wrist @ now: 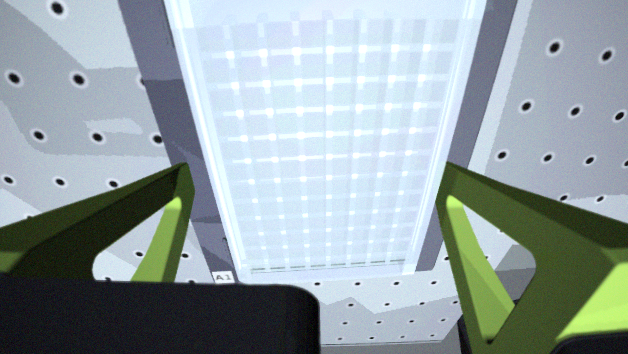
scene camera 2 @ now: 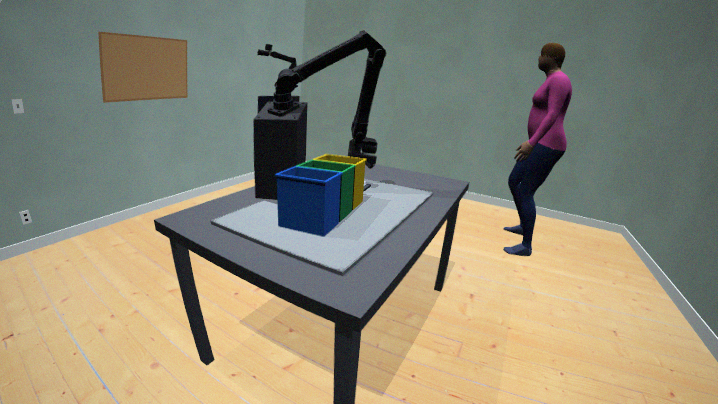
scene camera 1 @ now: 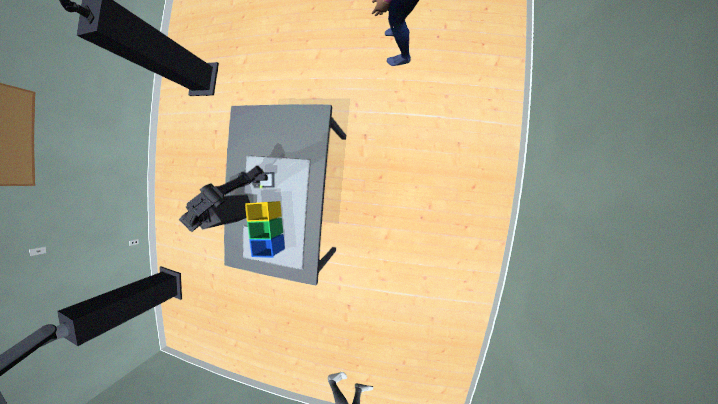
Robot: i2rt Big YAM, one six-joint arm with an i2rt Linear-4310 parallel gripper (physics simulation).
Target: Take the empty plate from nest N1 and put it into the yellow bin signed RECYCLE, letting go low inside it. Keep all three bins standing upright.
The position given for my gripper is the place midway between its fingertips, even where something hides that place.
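Observation:
From the wrist I can see my gripper (wrist: 313, 175) and a clear plate (wrist: 325, 137). There's a yellow bin (scene camera 2: 358, 185) as well, with a green bin (scene camera 2: 347, 178) and a blue bin (scene camera 2: 308, 199). The yellow bin is out of frame in the wrist view, and the green bin is out of frame in the wrist view too.

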